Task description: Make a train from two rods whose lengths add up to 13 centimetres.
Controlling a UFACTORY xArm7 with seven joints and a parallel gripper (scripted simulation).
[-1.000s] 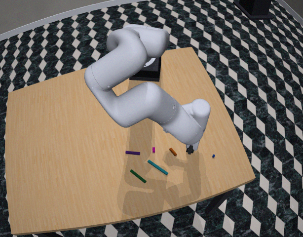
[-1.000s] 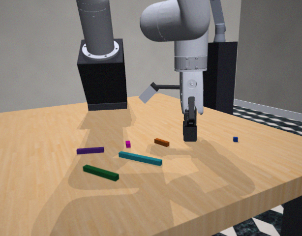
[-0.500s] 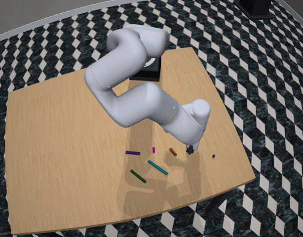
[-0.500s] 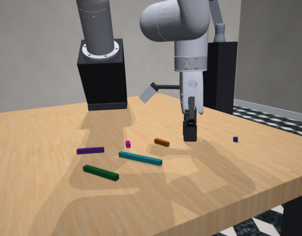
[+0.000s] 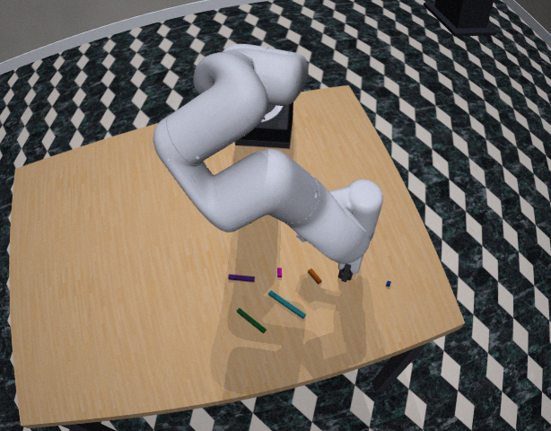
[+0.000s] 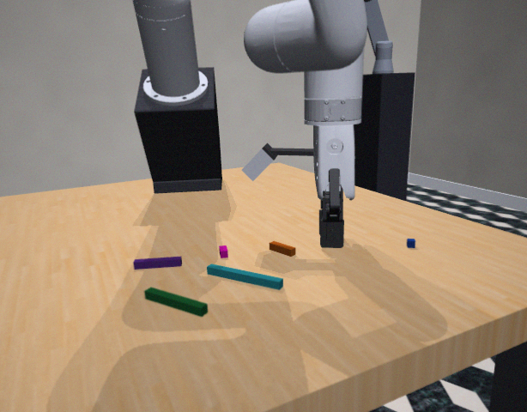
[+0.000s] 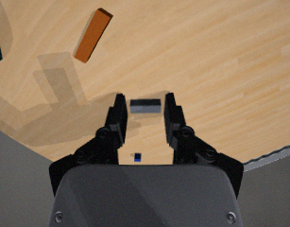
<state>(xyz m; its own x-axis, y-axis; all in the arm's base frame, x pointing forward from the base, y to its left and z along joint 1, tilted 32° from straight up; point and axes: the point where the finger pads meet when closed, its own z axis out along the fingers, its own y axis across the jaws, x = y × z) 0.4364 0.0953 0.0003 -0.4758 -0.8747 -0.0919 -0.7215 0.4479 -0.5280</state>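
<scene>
Now: the grey rod 2 cm below my hand. Round my hand: blue rod 8 cm to the left, 7 cm ahead, 2 cm below; orange rod 8 cm to the right, 2 cm below, 1 cm behind; magenta rod 15 cm to the right, 4 cm behind, 2 cm below.
</scene>
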